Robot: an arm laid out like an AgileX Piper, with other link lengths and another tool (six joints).
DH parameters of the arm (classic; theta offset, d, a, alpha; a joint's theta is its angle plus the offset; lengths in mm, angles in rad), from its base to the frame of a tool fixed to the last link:
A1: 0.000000 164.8 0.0 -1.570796
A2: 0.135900 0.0 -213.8 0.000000
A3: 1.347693 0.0 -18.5 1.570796
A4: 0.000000 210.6 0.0 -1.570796
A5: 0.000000 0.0 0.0 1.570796
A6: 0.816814 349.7 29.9 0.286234
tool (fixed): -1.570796 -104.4 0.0 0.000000
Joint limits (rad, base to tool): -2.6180..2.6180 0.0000..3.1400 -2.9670..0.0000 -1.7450..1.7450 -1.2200..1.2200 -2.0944..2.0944
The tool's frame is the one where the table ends.
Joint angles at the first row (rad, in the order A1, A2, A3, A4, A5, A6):
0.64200, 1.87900, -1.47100, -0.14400, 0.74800, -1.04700
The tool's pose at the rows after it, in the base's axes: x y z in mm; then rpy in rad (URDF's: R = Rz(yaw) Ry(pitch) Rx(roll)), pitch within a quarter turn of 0, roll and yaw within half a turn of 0:
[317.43 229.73 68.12 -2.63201 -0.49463 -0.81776]
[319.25 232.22 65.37 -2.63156 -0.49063 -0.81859]
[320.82 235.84 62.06 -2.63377 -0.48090 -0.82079]
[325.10 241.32 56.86 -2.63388 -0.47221 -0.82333]
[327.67 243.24 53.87 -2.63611 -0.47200 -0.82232]
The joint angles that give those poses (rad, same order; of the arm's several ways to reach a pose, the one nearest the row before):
0.64199, 1.91299, -1.50299, -0.14199, 0.74799, -1.04702
0.64201, 1.92998, -1.51500, -0.13800, 0.74301, -1.04700
0.64199, 1.95301, -1.53500, -0.12799, 0.74299, -1.04702
0.64199, 1.99202, -1.57001, -0.11899, 0.73999, -1.04702
0.64199, 2.01301, -1.58904, -0.11899, 0.74002, -1.04702

